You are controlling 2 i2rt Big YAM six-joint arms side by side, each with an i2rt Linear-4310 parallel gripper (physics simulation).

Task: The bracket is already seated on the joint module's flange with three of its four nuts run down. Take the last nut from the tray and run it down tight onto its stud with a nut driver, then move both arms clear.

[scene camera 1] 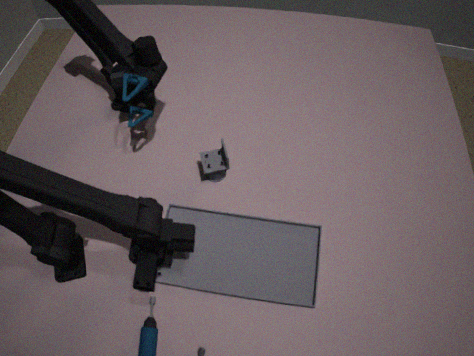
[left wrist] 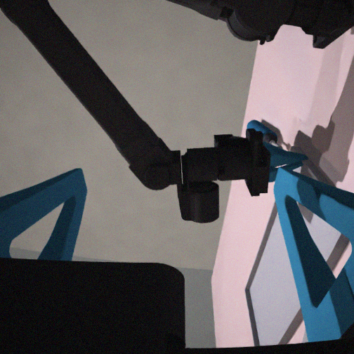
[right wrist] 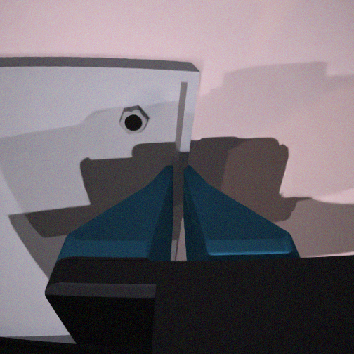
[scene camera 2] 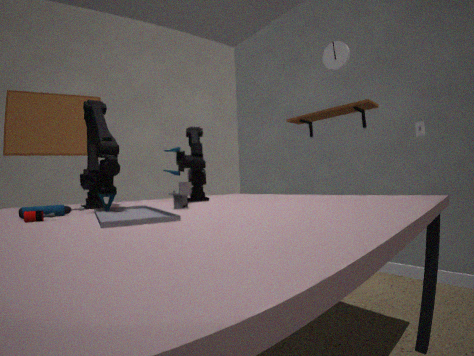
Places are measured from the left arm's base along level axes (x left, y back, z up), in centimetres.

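Where they show: left gripper, fingertip midpoint: (scene camera 1: 127, 114) (scene camera 2: 163, 160); right gripper, fingertip midpoint: (scene camera 2: 106, 210); left arm's base, link origin: (scene camera 2: 197, 200); right arm's base, link origin: (scene camera 1: 70, 259) (scene camera 2: 95, 207).
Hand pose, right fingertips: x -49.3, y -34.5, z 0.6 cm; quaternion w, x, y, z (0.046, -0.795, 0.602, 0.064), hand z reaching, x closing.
Note:
Things, the pixels of their top centre, and the offset from my right fingertips. "pt": a spot on its surface instead.
- last nut, top centre: (scene camera 1: 159, 273) dy -2.6, dx -2.5, dz +0.4 cm
- tray, top centre: (scene camera 1: 237, 253) (scene camera 2: 128, 211) dy -19.6, dx +9.3, dz +1.0 cm
- joint module, top centre: (scene camera 1: 214, 158) (scene camera 2: 180, 190) dy -5.2, dx +30.9, dz +6.8 cm
- nut driver with a blue handle, surface spot: (scene camera 1: 148, 342) pt dy -8.1, dx -19.4, dz +3.4 cm
- red-handled tool, top centre: (scene camera 2: 39, 210) dy -20.7, dx -20.7, dz +2.8 cm
The last nut (right wrist: 133, 121) (scene camera 1: 159, 273) lies on the tray (right wrist: 40, 100) (scene camera 1: 250, 255) (scene camera 2: 140, 216) near its edge. My right gripper (right wrist: 177, 175) (scene camera 2: 106, 208) is shut and empty; its tips are over the tray's side wall, to the right of and below the nut in the right wrist view. In scene camera 1 the right arm hides its fingers. My left gripper (scene camera 1: 144, 100) (scene camera 2: 165, 160) is open and empty, away from the bracket. The bracket (scene camera 1: 215, 161) (scene camera 2: 185, 188) sits on the joint module (scene camera 1: 216, 176) (scene camera 2: 180, 201). Its nuts are too small to tell apart.
A nut driver with a blue handle (scene camera 1: 148, 342) (scene camera 2: 45, 210) lies beside the tray, its socket towards the right arm in scene camera 1. A red-handled tool (scene camera 2: 33, 216) lies near it. The right arm's black links (left wrist: 200, 165) reach over the tray's end.

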